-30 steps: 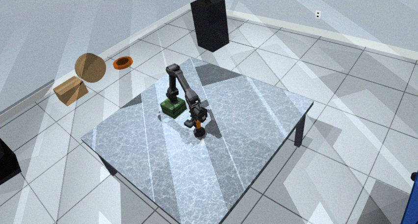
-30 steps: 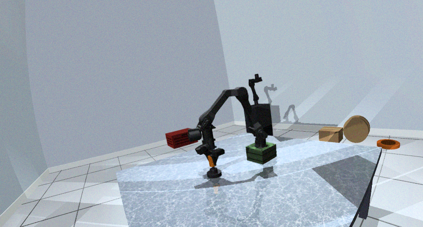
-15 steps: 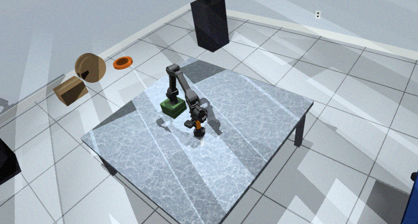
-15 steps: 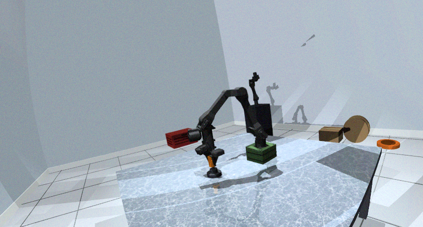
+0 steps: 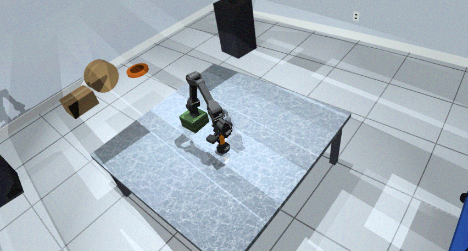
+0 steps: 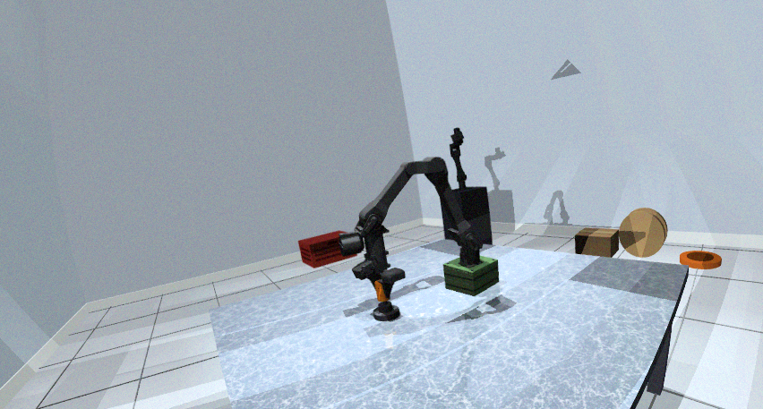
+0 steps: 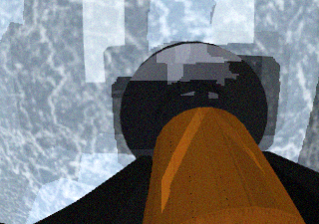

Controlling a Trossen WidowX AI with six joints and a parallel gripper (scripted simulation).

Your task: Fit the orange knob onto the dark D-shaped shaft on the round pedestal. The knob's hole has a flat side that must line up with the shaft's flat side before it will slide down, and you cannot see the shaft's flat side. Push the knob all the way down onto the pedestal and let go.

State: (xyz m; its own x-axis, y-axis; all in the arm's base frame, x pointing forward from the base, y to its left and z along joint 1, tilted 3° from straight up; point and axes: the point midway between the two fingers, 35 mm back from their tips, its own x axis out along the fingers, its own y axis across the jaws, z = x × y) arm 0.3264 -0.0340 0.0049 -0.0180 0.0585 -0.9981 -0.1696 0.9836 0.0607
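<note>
Right now the orange knob is 2 cm above my gripper tip. The rest, counted from my gripper tip: round dark pedestal: 4 cm below.
</note>
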